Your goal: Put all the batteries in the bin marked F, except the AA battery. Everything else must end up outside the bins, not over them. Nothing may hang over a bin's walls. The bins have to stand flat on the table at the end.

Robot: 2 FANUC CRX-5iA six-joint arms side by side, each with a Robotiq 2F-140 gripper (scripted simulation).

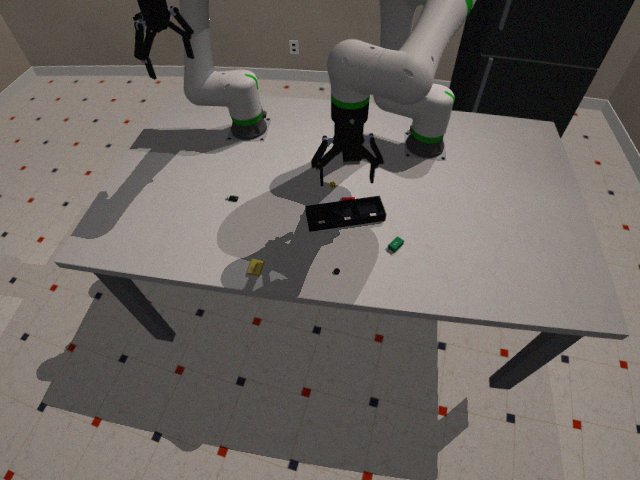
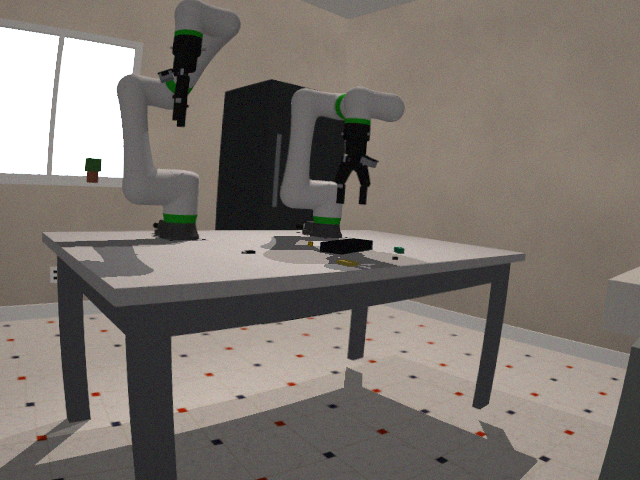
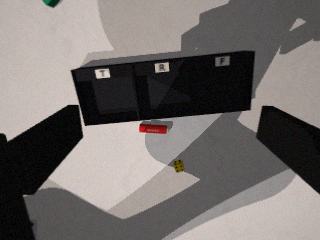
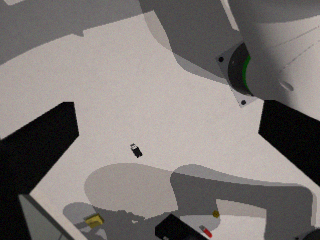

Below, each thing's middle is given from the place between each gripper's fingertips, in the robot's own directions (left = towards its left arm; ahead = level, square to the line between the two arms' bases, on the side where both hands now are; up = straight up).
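Left hand [image 1: 346, 181]: 160 mm above the three joined black bins [image 1: 345, 213]. By their middle, the bins are nearer to my left hand than to my right hand.
Right hand [image 1: 172, 67]: 380 mm above the bins, 200 mm short of them, 580 mm to the right of them.
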